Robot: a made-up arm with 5 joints. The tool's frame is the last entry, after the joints. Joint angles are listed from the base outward. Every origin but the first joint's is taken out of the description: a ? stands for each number. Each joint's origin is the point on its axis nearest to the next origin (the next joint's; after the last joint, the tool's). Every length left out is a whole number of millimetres.
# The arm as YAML. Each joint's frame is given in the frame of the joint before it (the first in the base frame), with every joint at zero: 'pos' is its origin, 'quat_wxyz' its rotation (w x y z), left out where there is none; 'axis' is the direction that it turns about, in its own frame. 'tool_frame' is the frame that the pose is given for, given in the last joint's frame.
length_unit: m
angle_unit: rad
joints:
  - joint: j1
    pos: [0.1, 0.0, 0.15]
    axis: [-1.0, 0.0, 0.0]
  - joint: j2
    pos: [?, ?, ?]
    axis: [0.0, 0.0, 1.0]
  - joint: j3
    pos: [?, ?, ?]
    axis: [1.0, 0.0, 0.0]
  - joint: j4
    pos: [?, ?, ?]
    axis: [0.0, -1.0, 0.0]
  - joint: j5
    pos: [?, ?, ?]
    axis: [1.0, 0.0, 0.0]
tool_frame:
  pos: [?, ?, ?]
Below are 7 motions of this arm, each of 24 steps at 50 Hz.
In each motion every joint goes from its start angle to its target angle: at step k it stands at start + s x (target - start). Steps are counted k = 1, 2, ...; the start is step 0. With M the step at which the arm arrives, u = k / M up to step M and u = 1 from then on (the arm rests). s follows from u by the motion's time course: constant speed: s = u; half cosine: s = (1 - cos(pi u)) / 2; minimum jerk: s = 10 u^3 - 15 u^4 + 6 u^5.
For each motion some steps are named. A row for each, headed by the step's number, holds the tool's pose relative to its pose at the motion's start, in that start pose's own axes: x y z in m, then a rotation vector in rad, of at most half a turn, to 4 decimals.
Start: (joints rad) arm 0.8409 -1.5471 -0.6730 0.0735 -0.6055
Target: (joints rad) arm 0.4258 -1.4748 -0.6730 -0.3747 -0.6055
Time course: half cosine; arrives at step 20
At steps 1, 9, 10, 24:
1: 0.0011 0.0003 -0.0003 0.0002 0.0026 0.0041
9: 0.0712 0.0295 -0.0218 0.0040 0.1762 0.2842
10: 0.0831 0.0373 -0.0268 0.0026 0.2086 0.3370
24: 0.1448 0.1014 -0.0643 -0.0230 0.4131 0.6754

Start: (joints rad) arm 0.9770 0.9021 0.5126 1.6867 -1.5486
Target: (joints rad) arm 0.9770 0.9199 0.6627 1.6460 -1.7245
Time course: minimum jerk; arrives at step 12
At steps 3, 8, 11, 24:
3: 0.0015 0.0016 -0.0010 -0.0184 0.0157 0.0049
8: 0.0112 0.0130 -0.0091 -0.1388 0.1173 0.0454
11: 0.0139 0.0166 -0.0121 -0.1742 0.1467 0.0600
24: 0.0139 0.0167 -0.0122 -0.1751 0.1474 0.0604

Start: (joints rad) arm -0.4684 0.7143 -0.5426 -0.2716 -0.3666
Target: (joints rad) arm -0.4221 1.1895 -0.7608 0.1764 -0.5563
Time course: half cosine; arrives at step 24
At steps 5, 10, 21, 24:
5: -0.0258 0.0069 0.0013 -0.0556 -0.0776 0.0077
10: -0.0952 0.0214 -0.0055 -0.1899 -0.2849 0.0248
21: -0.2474 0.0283 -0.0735 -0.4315 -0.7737 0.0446
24: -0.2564 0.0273 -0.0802 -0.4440 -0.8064 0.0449

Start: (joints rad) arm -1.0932 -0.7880 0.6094 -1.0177 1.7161
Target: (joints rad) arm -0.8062 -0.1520 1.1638 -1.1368 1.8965
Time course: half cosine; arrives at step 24
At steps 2, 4, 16, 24:
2: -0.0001 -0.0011 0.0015 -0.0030 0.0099 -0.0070
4: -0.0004 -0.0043 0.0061 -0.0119 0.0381 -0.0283
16: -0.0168 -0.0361 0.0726 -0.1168 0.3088 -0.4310
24: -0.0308 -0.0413 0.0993 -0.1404 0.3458 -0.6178

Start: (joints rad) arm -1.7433 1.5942 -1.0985 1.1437 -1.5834
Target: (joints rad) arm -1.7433 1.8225 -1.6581 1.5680 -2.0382
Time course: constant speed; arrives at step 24
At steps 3, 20, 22, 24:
3: -0.0234 -0.0037 0.0129 -0.0729 -0.0659 -0.0817
20: -0.1578 0.0067 0.0488 -0.4347 -0.3529 -0.6214
22: -0.1722 0.0106 0.0494 -0.4700 -0.3768 -0.6920
24: -0.1861 0.0150 0.0494 -0.5034 -0.3986 -0.7639

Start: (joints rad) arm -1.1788 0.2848 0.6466 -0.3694 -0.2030
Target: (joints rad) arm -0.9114 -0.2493 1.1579 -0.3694 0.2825
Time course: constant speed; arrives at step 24
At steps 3, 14, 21, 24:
3: 0.0031 -0.0124 -0.0111 0.1107 -0.0277 -0.0474
14: 0.0091 -0.0487 -0.0641 0.4963 -0.1991 -0.1795
21: 0.0161 -0.0646 -0.1037 0.7201 -0.3561 -0.2152
24: 0.0215 -0.0703 -0.1208 0.8096 -0.4319 -0.2159

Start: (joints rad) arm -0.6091 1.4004 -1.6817 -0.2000 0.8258
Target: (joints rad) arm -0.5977 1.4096 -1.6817 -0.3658 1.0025
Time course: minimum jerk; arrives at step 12
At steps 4, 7, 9, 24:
4: 0.0033 -0.0053 -0.0035 0.0362 0.0232 -0.0231
7: 0.0093 -0.0164 -0.0114 0.1125 0.0692 -0.0747
9: 0.0119 -0.0223 -0.0161 0.1541 0.0927 -0.1045
24: 0.0128 -0.0249 -0.0182 0.1717 0.1023 -0.1176

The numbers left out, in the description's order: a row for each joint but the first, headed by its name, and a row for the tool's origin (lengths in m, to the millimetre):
j2: 0.0 -0.22 -0.02
j3: -0.15 0.27 0.0
j4: 0.0 -0.07 0.09
j5: 0.04 0.0 0.1
tool: 0.0 -0.07 0.1

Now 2 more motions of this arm.
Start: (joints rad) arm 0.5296 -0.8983 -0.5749 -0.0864 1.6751
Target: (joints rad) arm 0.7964 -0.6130 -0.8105 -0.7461 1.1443
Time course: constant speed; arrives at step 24
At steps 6, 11, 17, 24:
6: -0.0187 0.0140 0.0022 -0.2384 0.0092 -0.0831
11: -0.0333 0.0249 0.0004 -0.4399 0.0089 -0.1520
17: -0.0493 0.0356 -0.0060 -0.6816 -0.0015 -0.2371
24: -0.0656 0.0430 -0.0182 -0.9584 -0.0279 -0.3439

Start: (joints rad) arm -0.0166 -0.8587 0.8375 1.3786 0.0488
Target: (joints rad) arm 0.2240 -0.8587 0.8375 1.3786 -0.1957
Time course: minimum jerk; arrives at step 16
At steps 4, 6, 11, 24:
4: -0.0009 0.0011 0.0014 -0.0147 -0.0119 0.0191
6: -0.0026 0.0029 0.0035 -0.0390 -0.0328 0.0501
11: -0.0099 0.0084 0.0096 -0.1157 -0.1075 0.1424
24: -0.0129 0.0101 0.0112 -0.1407 -0.1349 0.1708

